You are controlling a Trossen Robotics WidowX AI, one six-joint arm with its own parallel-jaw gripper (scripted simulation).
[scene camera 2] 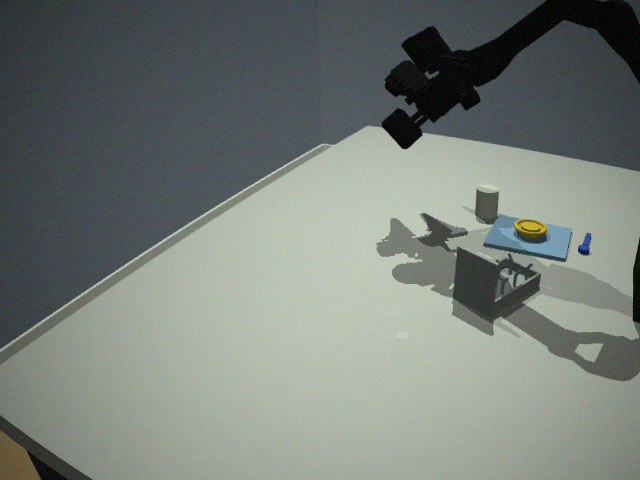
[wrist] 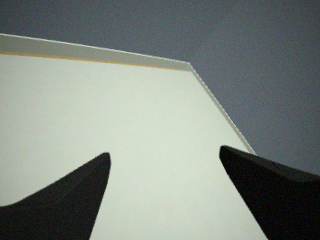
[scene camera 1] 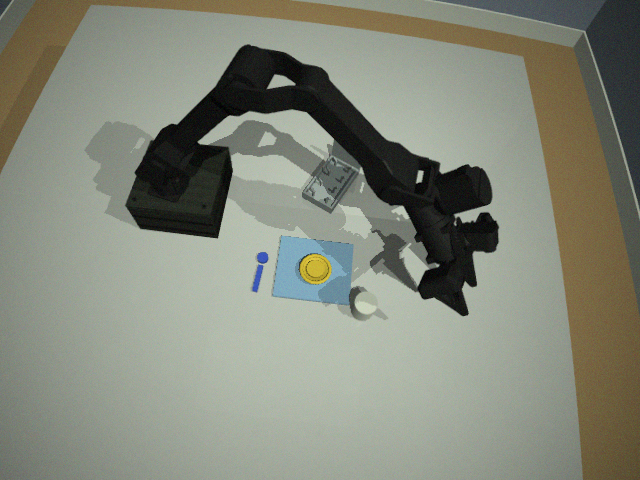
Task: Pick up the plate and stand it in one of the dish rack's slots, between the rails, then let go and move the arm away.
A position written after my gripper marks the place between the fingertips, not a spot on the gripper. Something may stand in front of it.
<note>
My gripper point(scene camera 1: 470, 300) is open, holding nothing. Also in view: a yellow plate point(scene camera 1: 315, 269), a grey dish rack point(scene camera 2: 487, 286) and a white cup point(scene camera 2: 487, 199).
The grey dish rack shows as well in scene camera 1 point(scene camera 1: 329, 185). My gripper also shows in scene camera 2 point(scene camera 2: 411, 119) and in the wrist view point(wrist: 166, 154). The wrist view misses the yellow plate: it is out of frame. The wrist view does not show the grey dish rack: it is out of frame.
</note>
